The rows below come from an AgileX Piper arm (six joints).
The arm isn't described. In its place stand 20 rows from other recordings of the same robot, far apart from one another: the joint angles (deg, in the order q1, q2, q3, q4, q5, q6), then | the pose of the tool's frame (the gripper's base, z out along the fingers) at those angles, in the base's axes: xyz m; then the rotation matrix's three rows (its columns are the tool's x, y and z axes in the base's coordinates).
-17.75 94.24 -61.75 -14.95 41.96 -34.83 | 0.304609, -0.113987, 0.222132; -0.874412, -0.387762, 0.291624; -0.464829, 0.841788, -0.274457; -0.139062, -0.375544, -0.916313
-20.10 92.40 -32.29 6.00 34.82 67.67 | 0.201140, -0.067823, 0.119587; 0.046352, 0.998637, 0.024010; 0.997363, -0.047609, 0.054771; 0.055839, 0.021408, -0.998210
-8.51 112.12 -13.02 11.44 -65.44 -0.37 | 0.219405, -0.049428, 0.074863; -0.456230, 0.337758, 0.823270; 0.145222, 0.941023, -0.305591; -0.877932, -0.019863, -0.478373
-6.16 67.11 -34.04 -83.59 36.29 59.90 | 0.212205, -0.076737, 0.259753; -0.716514, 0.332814, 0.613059; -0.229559, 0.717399, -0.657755; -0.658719, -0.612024, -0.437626
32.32 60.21 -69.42 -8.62 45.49 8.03 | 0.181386, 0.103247, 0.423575; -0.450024, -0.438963, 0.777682; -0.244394, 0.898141, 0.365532; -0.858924, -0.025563, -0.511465
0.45 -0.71 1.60 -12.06 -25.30 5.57 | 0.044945, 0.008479, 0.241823; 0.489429, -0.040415, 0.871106; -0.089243, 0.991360, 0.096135; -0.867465, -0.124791, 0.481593
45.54 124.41 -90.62 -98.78 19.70 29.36 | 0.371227, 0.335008, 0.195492; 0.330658, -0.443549, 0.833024; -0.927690, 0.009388, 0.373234; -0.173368, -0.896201, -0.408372
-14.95 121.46 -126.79 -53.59 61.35 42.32 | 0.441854, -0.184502, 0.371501; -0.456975, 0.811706, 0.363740; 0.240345, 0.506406, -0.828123; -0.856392, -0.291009, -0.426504
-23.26 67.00 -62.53 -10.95 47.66 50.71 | 0.213276, -0.105582, 0.356855; -0.157155, 0.806872, 0.569438; 0.806451, 0.437670, -0.397595; -0.570034, 0.396740, -0.719485
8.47 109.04 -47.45 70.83 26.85 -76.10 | 0.309282, 0.085307, 0.104929; -0.857124, -0.418329, 0.300566; -0.245233, 0.844520, 0.476075; -0.452990, 0.334346, -0.826446
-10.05 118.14 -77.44 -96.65 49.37 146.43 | 0.417809, -0.143714, 0.197238; 0.236772, 0.866412, 0.439623; 0.440316, 0.307661, -0.843485; -0.866060, 0.393287, -0.308650
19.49 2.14 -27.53 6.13 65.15 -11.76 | -0.003940, 0.007959, 0.266455; -0.464027, -0.487461, 0.739636; -0.332590, 0.869758, 0.364561; -0.821013, -0.076829, -0.565716
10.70 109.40 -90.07 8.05 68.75 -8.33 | 0.380797, 0.084039, 0.246235; -0.951938, -0.290750, 0.096329; -0.274748, 0.949581, 0.151027; -0.135383, 0.117302, -0.983825
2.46 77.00 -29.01 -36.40 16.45 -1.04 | 0.222641, -0.005741, 0.177255; -0.700343, -0.451623, 0.552772; -0.614270, 0.775762, -0.144451; -0.363582, -0.440716, -0.820718
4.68 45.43 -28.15 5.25 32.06 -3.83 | 0.143294, 0.016165, 0.256008; -0.696503, -0.108613, 0.709286; -0.046124, 0.993210, 0.106797; -0.716070, 0.041669, -0.696784
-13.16 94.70 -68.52 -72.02 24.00 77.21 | 0.358853, -0.120059, 0.290482; -0.405360, 0.591282, 0.697186; 0.206372, 0.802156, -0.560318; -0.890558, -0.083251, -0.447186
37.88 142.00 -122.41 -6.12 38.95 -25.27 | 0.436805, 0.332072, 0.151653; -0.257588, -0.820157, 0.510873; -0.833132, 0.456323, 0.312507; -0.489427, -0.345127, -0.800842
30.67 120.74 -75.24 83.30 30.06 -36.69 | 0.354424, 0.262824, 0.144641; -0.955472, -0.094234, 0.279631; 0.153700, 0.650003, 0.744226; -0.251892, 0.754066, -0.606576
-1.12 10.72 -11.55 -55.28 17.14 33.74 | 0.064549, -0.023309, 0.254429; -0.158067, 0.219286, 0.962771; -0.333769, 0.905773, -0.261102; -0.929308, -0.362615, -0.069982
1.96 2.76 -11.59 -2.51 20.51 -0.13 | 0.048409, 0.000260, 0.245880; -0.115076, -0.023970, 0.993067; -0.047248, 0.998709, 0.018632; -0.992232, -0.044776, -0.116060
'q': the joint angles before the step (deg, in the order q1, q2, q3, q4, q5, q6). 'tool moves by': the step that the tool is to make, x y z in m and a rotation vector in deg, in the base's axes. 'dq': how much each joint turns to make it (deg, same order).
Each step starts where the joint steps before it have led.
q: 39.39 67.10 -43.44 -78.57 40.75 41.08
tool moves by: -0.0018 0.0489 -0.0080 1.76 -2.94 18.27
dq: 5.21 3.74 0.24 -14.70 -12.54 11.39
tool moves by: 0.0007 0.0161 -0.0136 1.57 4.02 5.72
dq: 0.36 2.59 0.03 -1.40 -6.43 3.12
